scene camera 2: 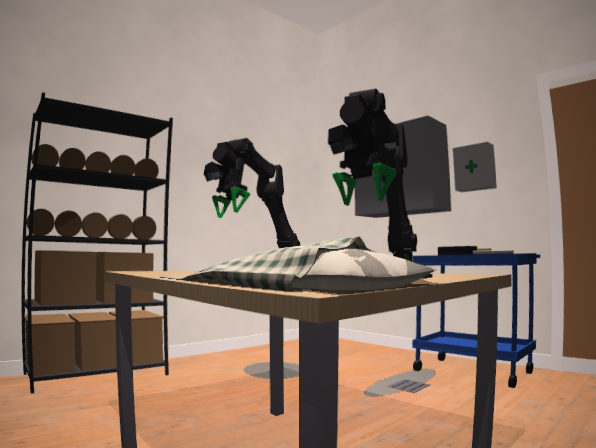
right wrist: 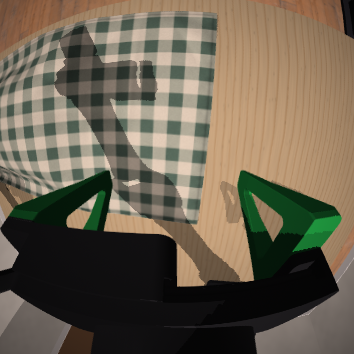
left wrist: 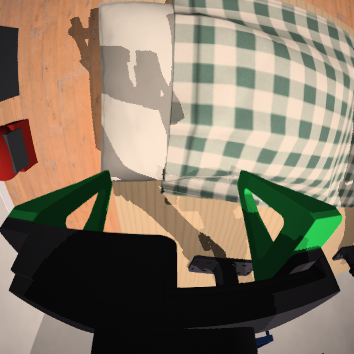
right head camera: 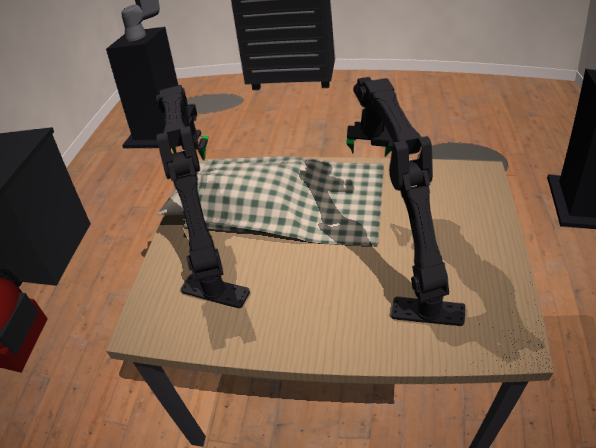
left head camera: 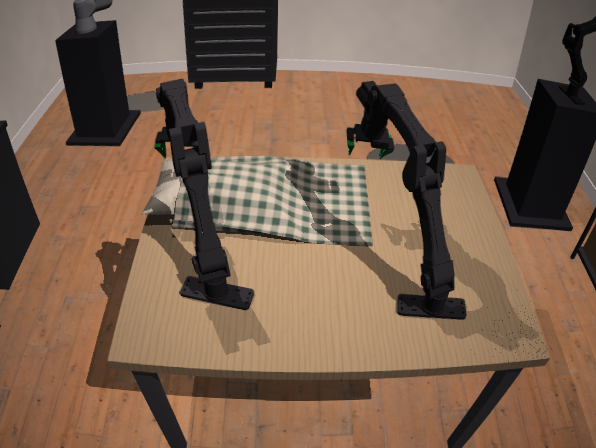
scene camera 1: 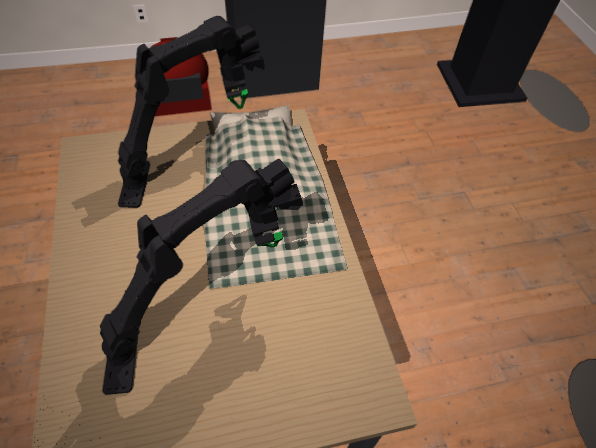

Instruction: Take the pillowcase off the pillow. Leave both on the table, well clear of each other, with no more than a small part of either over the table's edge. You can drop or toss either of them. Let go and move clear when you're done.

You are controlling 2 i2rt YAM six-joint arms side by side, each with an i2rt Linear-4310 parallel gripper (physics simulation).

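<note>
The green-and-white checked pillowcase (left head camera: pixel 250 195) (right head camera: pixel 260 195) (scene camera 1: pixel 260 145) (scene camera 2: pixel 270 267) (left wrist: pixel 260 85) (right wrist: pixel 165 115) lies on the table (left head camera: pixel 320 320) (scene camera 1: pixel 350 360) with the pillow inside. The white pillow's bare end (left head camera: pixel 162 197) (right head camera: pixel 172 206) (scene camera 1: pixel 277 116) (scene camera 2: pixel 360 267) (left wrist: pixel 135 120) sticks out of the case's open end, near the table's left edge in the left head camera. My left gripper (scene camera 2: pixel 364 200) (left wrist: pixel 174 176) is open and empty above the pillow's bare end. My right gripper (left head camera: pixel 366 150) (scene camera 2: pixel 228 212) (right wrist: pixel 174 177) is open and empty above the flat closed end of the case.
Both arm bases (left head camera: pixel 217 293) (left head camera: pixel 431 306) stand on the table's near side in the left head camera. A dark cabinet (scene camera 1: pixel 275 50) and a red object (scene camera 1: pixel 185 100) stand on the floor beyond the table's pillow end. A shelf rack (scene camera 2: pixel 169 240) and a blue cart (scene camera 2: pixel 475 259) stand farther off.
</note>
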